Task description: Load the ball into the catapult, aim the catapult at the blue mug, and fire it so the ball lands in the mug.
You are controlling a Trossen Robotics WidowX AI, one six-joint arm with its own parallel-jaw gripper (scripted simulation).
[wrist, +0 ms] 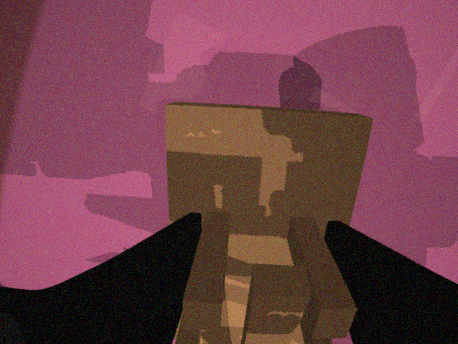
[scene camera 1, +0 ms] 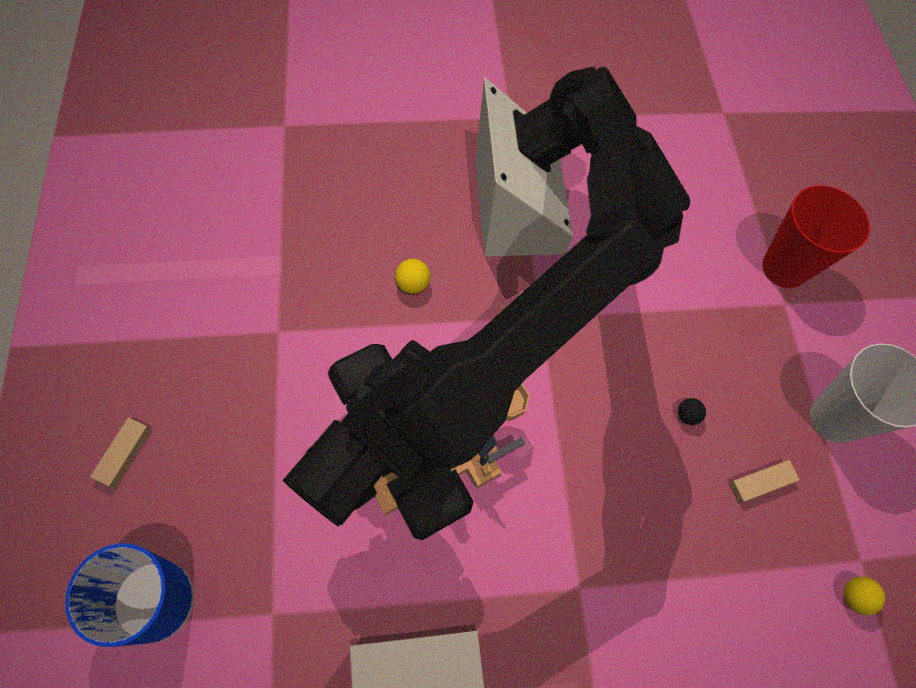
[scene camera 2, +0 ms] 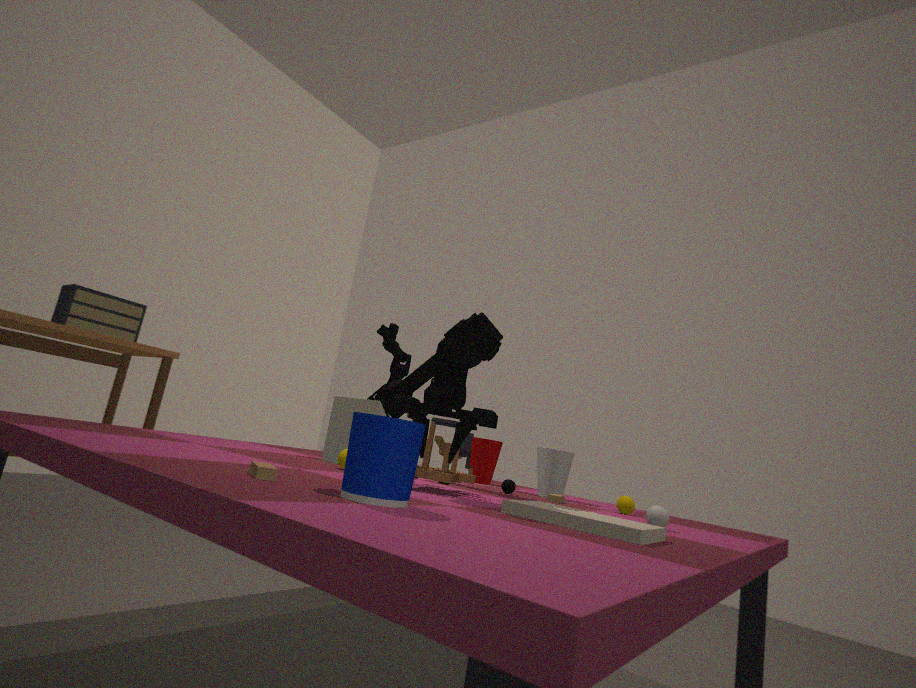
My gripper shows in the wrist view [263, 228], in scene camera 1 and in scene camera 2. A red cup shows in scene camera 1 [824, 224] and in scene camera 2 [485, 452]; in the wrist view it is out of frame. A wooden catapult shows in the wrist view [267, 181], in scene camera 1 and in scene camera 2. One and the same spot on my gripper: [scene camera 2: 463, 428] is [scene camera 1: 397, 494]. One and the same spot on the wooden catapult: [scene camera 1: 482, 470] is [scene camera 2: 469, 469].
